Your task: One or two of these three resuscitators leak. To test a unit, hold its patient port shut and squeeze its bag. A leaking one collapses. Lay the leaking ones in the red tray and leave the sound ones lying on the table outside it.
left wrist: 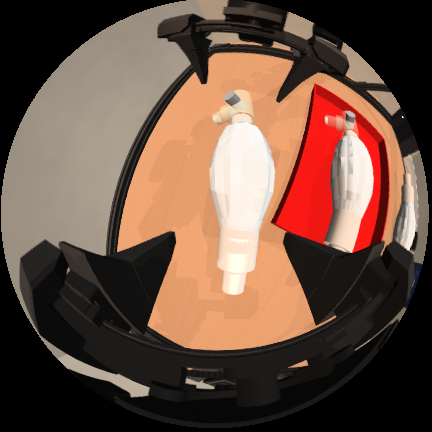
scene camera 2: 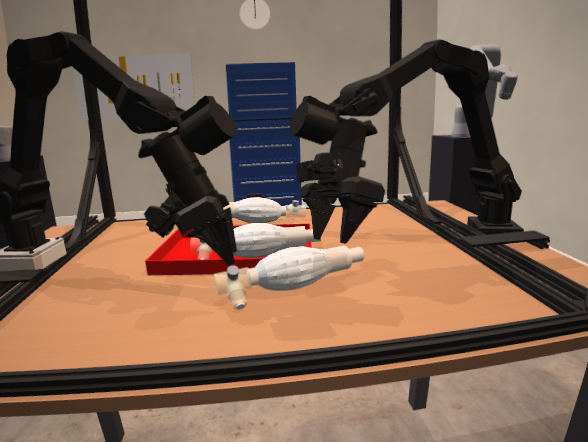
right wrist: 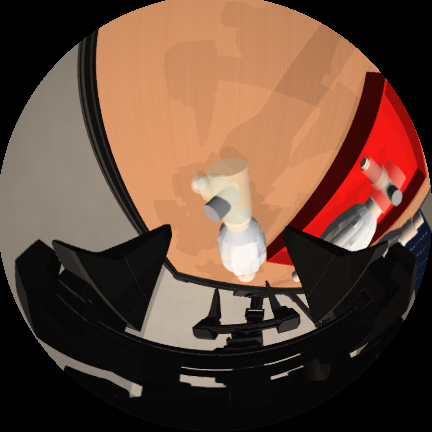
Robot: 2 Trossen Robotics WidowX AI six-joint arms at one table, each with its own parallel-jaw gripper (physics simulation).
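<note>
The nearest resuscitator, with a white bag and beige valve, lies on the table in front of the red tray. A second resuscitator lies in the tray. A third resuscitator lies behind the tray. My left gripper is open and empty above the nearest unit's narrow end. My right gripper is open and empty above its valve end; its fingers overlap in the scene view.
Black frame rails edge the table, with uprights at both back corners. A blue cabinet stands behind the table. The two forearms reach in from opposite sides, and their grippers hang close together over the nearest unit.
</note>
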